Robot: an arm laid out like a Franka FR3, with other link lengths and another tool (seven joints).
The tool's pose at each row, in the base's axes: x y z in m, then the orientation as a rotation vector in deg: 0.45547, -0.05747, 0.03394, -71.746, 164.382, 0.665; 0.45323, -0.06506, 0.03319, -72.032, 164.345, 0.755; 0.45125, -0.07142, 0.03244, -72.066, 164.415, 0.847; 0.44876, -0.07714, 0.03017, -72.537, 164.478, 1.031; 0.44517, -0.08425, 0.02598, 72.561, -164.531, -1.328; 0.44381, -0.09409, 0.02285, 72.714, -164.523, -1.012; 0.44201, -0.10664, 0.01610, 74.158, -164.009, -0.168; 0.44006, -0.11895, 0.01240, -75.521, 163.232, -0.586; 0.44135, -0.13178, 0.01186, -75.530, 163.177, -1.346; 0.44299, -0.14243, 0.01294, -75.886, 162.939, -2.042
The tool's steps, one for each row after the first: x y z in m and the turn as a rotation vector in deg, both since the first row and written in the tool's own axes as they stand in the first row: 0.00710, -0.00352, 0.00065, -0.086, 0.052, -0.176; 0.01312, -0.00639, 0.00131, -0.171, 0.100, -0.178; 0.01903, -0.00846, 0.00350, -0.379, 0.281, -0.435; 0.02674, -0.01068, 0.00758, -0.716, 0.580, -0.433; 0.03492, -0.01638, 0.01059, -0.510, 0.612, -0.525; 0.04544, -0.02361, 0.01719, 0.023, 0.721, -1.502; 0.05584, -0.03055, 0.02073, 0.516, 0.779, -2.500; 0.06437, -0.04023, 0.02114, 0.976, 0.934, -2.523; 0.07105, -0.04867, 0.01995, 1.405, 1.058, -2.795
